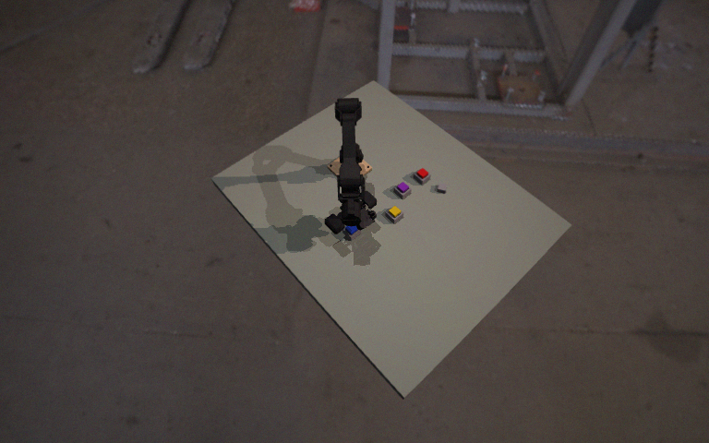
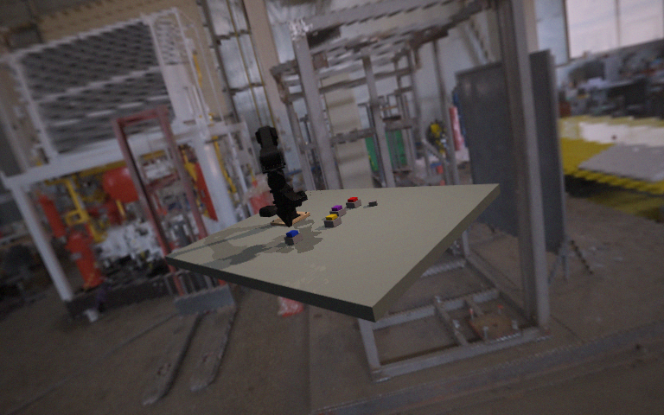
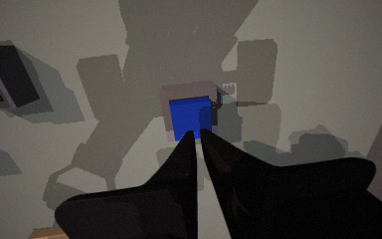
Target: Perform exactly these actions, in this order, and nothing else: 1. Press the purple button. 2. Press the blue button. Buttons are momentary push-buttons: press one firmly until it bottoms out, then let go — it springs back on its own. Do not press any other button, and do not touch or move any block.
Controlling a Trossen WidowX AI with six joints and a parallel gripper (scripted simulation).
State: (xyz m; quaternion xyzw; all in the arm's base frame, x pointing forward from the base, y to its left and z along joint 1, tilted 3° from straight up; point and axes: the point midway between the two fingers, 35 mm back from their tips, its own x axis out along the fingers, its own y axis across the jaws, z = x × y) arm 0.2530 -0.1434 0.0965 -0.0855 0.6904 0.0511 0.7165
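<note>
The blue button lies 30 mm below my gripper tip. Also, from my gripper tip: purple button (260 mm to the left, 60 mm behind, 30 mm below); then yellow button (170 mm to the left, 30 mm below, 20 mm ahead); then red button (370 mm to the left, 80 mm behind, 30 mm below).
</note>
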